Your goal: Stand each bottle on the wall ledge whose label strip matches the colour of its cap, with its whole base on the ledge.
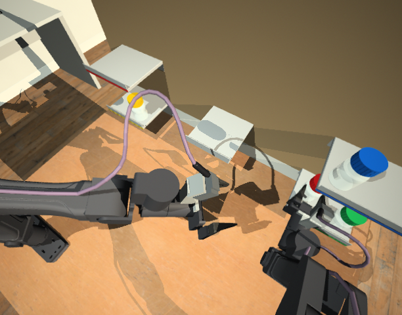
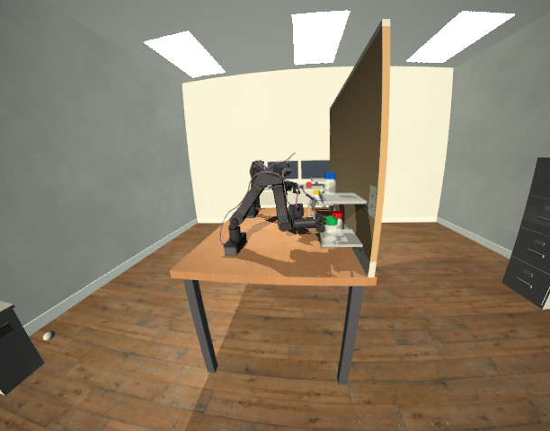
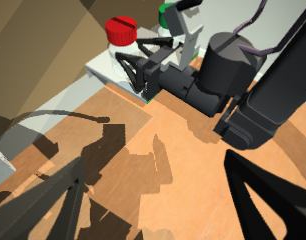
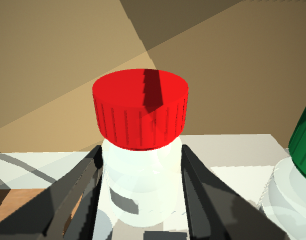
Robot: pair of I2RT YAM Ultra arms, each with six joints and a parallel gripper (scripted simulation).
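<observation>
My right hand is 10 cm to the left of the green-capped bottle, 4 cm past it and 1 cm above it. The rest, counted from my right hand: red-capped bottle (1 cm below, 1 cm ahead); blue-capped bottle (18 cm above, 2 cm behind); brown wall (32 cm to the left, 29 cm above, 15 cm ahead).
</observation>
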